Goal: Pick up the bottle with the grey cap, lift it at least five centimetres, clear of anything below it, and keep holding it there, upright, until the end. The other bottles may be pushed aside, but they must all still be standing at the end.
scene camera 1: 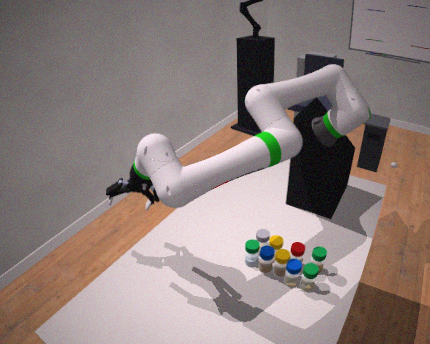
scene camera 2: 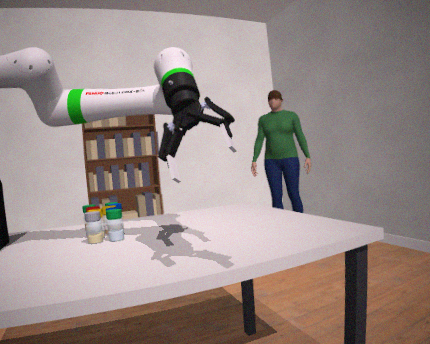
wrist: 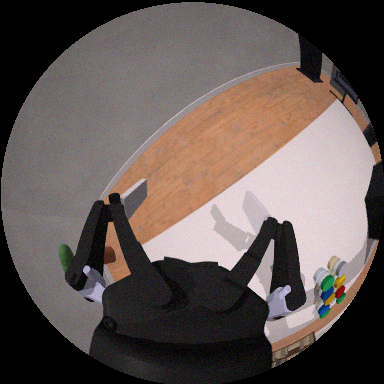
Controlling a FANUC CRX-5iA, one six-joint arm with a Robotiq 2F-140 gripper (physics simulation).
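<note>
The bottle with the grey cap stands upright on the white table, at one corner of a tight cluster of bottles. A green-capped bottle stands beside it, and a yellow-capped one is on another side. Its lower part is mostly hidden in scene camera 1. My gripper is open and empty, high up and well away from the bottles, tilted, with its fingers spread wide.
Several other bottles stand in the cluster, with red, blue, yellow and green caps. The arm's black pedestal stands behind them. A person and a bookshelf are beyond the table.
</note>
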